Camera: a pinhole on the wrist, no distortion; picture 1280 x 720 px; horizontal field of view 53.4 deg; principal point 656.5 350.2 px. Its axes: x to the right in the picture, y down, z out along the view. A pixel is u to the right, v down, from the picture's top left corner.
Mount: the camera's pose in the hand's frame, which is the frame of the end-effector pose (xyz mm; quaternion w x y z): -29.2 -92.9 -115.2 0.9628 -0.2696 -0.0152 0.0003
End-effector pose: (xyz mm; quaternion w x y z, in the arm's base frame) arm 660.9 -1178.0 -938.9 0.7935 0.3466 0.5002 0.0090
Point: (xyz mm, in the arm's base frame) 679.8 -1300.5 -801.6
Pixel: 104.4 87.1
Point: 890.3 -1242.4 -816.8
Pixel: 770.5 262.0
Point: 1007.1 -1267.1 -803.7
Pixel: 851.6 197.7
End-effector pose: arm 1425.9 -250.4 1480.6 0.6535 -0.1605 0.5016 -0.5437
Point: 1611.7 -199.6 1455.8
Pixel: 611.3 633.1
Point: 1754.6 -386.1 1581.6
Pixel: 874.9 32.6
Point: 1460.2 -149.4 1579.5
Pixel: outside the picture
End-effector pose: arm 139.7 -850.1 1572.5 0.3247 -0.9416 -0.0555 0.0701
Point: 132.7 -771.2 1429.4
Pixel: 901.3 175.1
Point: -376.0 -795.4 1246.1
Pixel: outside the picture
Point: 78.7 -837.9 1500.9
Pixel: 569.1 394.9
